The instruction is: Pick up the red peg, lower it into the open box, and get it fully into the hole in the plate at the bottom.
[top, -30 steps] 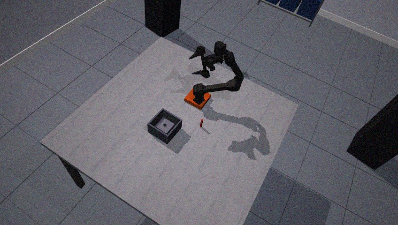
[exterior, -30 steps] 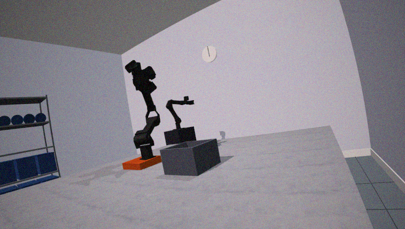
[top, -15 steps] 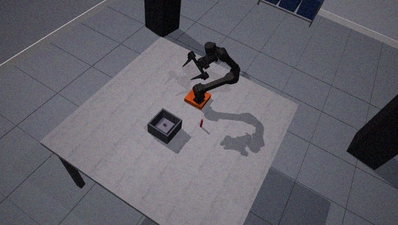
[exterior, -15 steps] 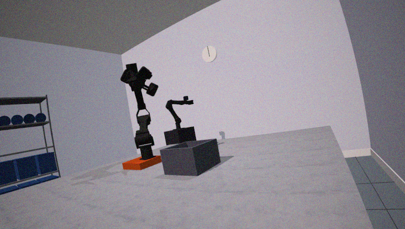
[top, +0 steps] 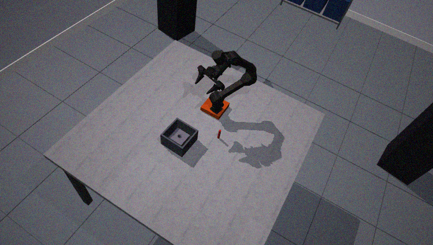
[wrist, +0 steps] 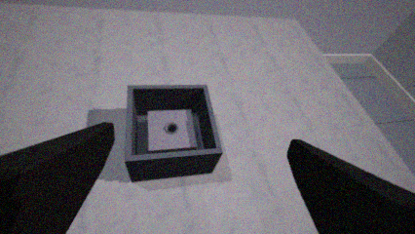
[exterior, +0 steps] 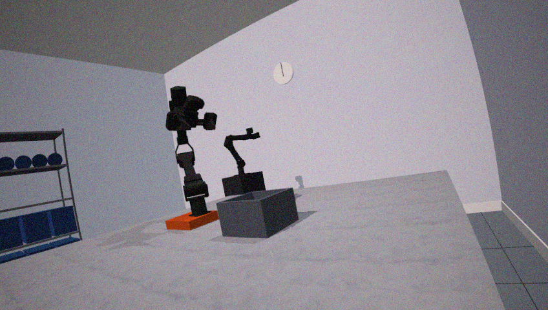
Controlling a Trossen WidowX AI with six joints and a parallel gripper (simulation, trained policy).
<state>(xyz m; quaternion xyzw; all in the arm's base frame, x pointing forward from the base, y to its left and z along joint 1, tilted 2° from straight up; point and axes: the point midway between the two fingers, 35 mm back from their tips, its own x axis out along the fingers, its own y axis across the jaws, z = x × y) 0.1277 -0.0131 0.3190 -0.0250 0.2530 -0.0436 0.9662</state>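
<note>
My gripper tip is now 20 mm past the red peg, 170 mm to the right of it and 290 mm above it. Also, from my gripper tip: plate (180 mm ahead, 20 mm to the left, 290 mm below); then dark grey box (180 mm ahead, 20 mm to the left, 310 mm below).
</note>
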